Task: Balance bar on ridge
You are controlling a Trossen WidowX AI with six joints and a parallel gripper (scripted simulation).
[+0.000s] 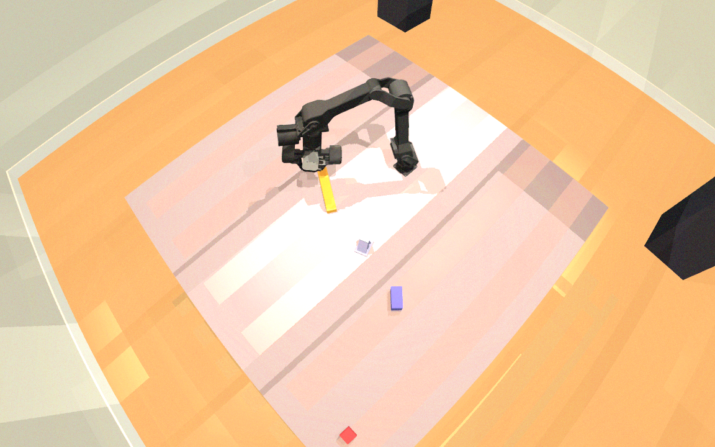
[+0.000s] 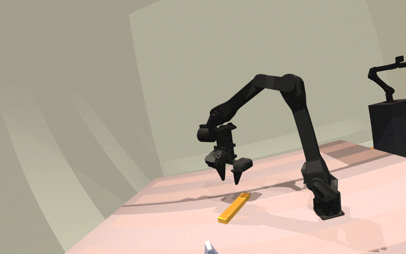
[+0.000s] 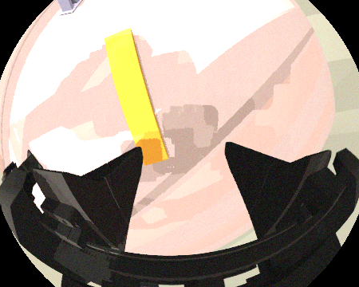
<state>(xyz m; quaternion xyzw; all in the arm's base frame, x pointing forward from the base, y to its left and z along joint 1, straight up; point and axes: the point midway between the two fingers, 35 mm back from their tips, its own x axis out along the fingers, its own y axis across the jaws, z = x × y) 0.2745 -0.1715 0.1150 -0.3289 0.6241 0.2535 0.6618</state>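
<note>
My gripper tip is 7 cm above the orange bar, 6 cm to the right of it and 1 cm past it. The rest, counted from my gripper tip: small red block: 67 cm to the left, 46 cm ahead, 6 cm below; purple block: 49 cm to the left, 9 cm ahead, 6 cm below.
</note>
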